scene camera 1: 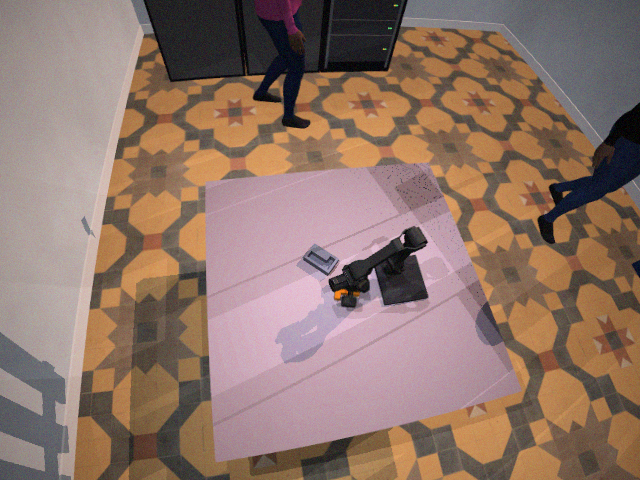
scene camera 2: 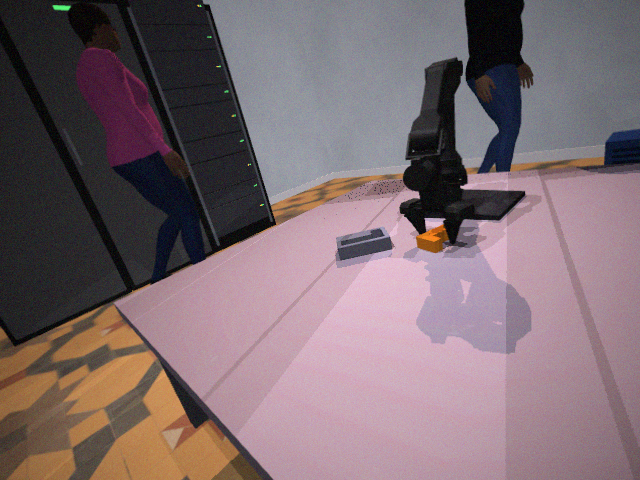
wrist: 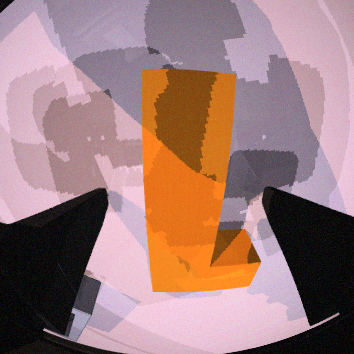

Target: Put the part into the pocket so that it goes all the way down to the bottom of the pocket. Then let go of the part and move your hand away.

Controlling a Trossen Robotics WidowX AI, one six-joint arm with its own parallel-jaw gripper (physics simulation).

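Pixels of known places: gripper, between the fingertips: [scene camera 1: 346, 292] [wrist: 186, 195]; arm's base, origin of its link: [scene camera 1: 390, 269] [scene camera 2: 450, 203].
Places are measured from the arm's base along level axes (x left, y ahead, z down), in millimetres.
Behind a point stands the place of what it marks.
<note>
The part, an orange L-shaped block [scene camera 1: 339, 294] @(z -6, x 33, y 278 mm) [scene camera 2: 429, 243] @(z 2, x 26, y 297 mm) [wrist: 175, 220] @(z -6, x 23, y 234 mm), lies flat on the table under the hand. In the wrist view its long bar runs up the middle, and its short foot points right at the lower end. My gripper [scene camera 1: 347, 295] @(z 20, x 27, y 240 mm) [scene camera 2: 438, 237] @(z 20, x 27, y 240 mm) [wrist: 186, 195] @(z 20, x 27, y 240 mm) is open and low over the part, one finger on each side of the long bar, with a gap on both sides. The grey block with the pocket [scene camera 1: 316, 264] @(z -12, x -135, y 325 mm) [scene camera 2: 364, 250] @(z 10, x -135, y 330 mm) [wrist: 88, 294] @(z 6, x -80, y 283 mm) stands apart from the part. Its dark pocket opening [scene camera 2: 361, 237] @(z -9, x -161, y 290 mm) faces up. In the wrist view the left finger hides much of the block.
The arm's black base plate [scene camera 1: 405, 289] @(z 7, x 112, y -25 mm) [scene camera 2: 496, 204] @(z 8, x 125, y 9 mm) is on the pink table [scene camera 1: 248, 232] @(z 23, x -416, y 574 mm) [scene camera 2: 330, 403] @(z 24, x 36, y 763 mm) behind the hand. Two people stand on the floor beyond the table, near dark server cabinets [scene camera 1: 201, 41] [scene camera 2: 46, 180] and a wall.
</note>
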